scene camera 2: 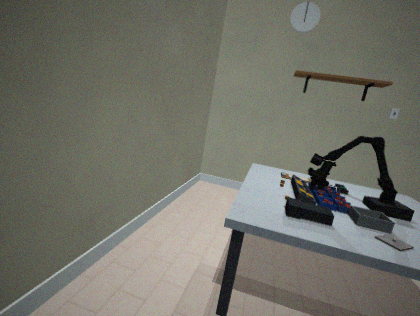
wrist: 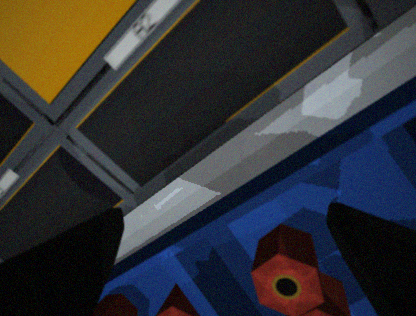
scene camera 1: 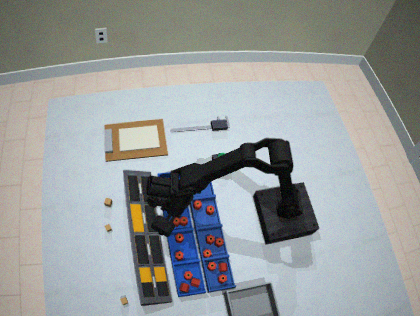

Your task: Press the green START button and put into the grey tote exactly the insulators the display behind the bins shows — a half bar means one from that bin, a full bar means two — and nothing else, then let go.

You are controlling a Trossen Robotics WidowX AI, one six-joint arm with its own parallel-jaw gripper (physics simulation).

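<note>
My gripper (wrist: 226, 215) (scene camera 2: 318, 184) is open and empty, low above the blue bins (scene camera 1: 190, 247) (scene camera 2: 327, 204) (wrist: 360, 150), beside the display (scene camera 1: 142, 250) (wrist: 215, 60). Between its fingertips in the wrist view, a red hexagonal insulator (wrist: 285, 285) stands in a bin. In scene camera 1 the arm hides the top display panels and bins. The display shows a full yellow bar (scene camera 1: 137, 217) (wrist: 55, 45) and two half bars, left (scene camera 1: 145, 274) and right (scene camera 1: 160, 274). The green START button (scene camera 1: 220, 155) (scene camera 2: 342, 188) is partly hidden by the arm. The grey tote (scene camera 1: 274, 295) (scene camera 2: 372, 223) shows no insulator in its visible part.
Red square blocks (scene camera 1: 195, 282) (scene camera 1: 223, 267) lie among insulators in the lowest bins. A clipboard (scene camera 1: 139, 138) and a caliper (scene camera 1: 192, 129) lie behind. Small wooden cubes (scene camera 1: 108, 202) (scene camera 1: 124, 300) lie left of the display. A black box (scene camera 2: 309, 212) and a flat plate (scene camera 2: 394, 242) flank the tote.
</note>
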